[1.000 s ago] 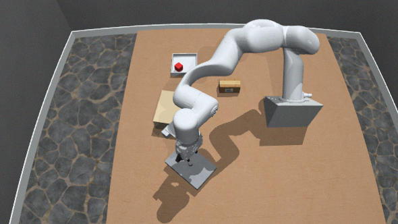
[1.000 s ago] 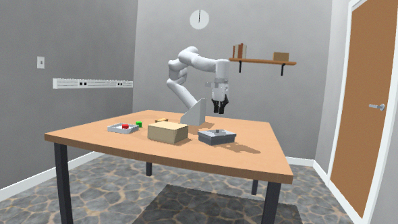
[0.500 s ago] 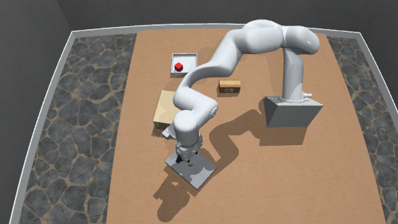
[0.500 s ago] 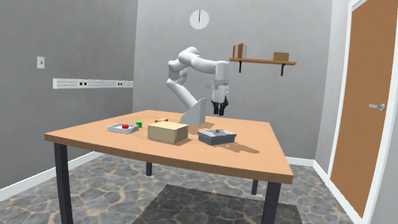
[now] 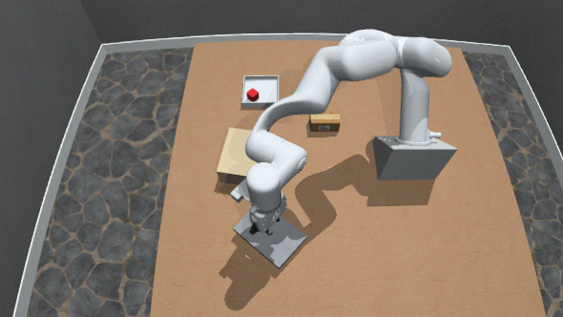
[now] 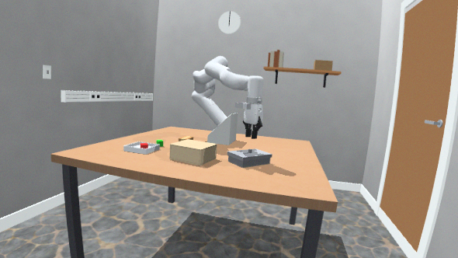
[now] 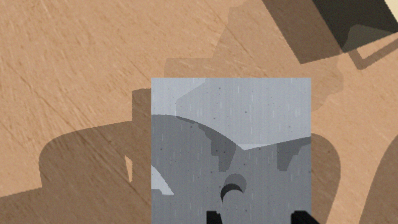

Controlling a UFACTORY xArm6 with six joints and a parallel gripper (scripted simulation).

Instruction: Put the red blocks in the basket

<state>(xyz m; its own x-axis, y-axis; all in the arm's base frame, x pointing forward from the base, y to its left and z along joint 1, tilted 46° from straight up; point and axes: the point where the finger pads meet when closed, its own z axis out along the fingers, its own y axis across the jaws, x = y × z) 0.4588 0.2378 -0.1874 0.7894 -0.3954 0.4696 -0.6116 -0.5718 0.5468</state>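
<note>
The flat lid lies 10 cm below my hand. The rest, counted from my hand: metal box (12 cm below); white basket (8 cm ahead, 59 cm to the right, 14 cm below); taped cardboard box (17 cm behind, 45 cm to the right, 11 cm below).
</note>
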